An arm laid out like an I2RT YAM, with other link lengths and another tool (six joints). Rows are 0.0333 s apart.
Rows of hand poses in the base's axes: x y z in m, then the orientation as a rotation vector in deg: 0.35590, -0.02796, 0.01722, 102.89, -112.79, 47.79; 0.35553, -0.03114, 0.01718, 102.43, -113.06, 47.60; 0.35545, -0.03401, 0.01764, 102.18, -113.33, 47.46; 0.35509, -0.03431, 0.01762, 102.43, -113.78, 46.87; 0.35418, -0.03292, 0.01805, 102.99, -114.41, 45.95; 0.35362, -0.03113, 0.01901, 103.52, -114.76, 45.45; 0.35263, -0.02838, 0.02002, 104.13, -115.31, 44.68; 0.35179, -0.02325, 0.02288, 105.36, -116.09, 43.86; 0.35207, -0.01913, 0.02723, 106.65, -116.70, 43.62; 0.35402, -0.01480, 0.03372, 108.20, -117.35, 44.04; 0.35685, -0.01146, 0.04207, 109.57, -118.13, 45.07; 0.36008, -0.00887, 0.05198, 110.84, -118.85, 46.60; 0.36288, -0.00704, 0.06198, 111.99, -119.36, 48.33; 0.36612, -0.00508, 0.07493, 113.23, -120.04, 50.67; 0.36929, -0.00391, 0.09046, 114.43, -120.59, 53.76; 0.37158, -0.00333, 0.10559, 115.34, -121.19, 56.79; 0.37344, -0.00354, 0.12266, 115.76, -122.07, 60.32
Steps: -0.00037, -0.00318, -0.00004, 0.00, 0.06, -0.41; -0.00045, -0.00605, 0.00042, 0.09, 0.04, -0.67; -0.00081, -0.00635, 0.00040, 0.67, 0.11, -0.74; -0.00172, -0.00496, 0.00083, 1.63, 0.22, -0.72; -0.00228, -0.00317, 0.00179, 2.26, 0.24, -0.56; -0.00327, -0.00042, 0.00280, 3.14, 0.28, -0.45; -0.00411, 0.00471, 0.00566, 4.47, 0.09, 0.00; -0.00383, 0.00883, 0.01001, 5.53, -0.37, 0.65; -0.00188, 0.01316, 0.01650, 6.52, -1.32, 1.58; 0.00095, 0.01650, 0.02485, 7.31, -2.68, 2.46; 0.00418, 0.01909, 0.03476, 7.86, -4.28, 3.39; 0.00698, 0.02092, 0.04476, 8.18, -5.86, 4.33; 0.01022, 0.02288, 0.05771, 8.48, -7.92, 5.39; 0.01339, 0.02405, 0.07324, 8.50, -10.35, 6.60; 0.01568, 0.02463, 0.08837, 8.48, -12.72, 7.61; 0.01754, 0.02442, 0.10544, 8.30, -15.45, 8.35
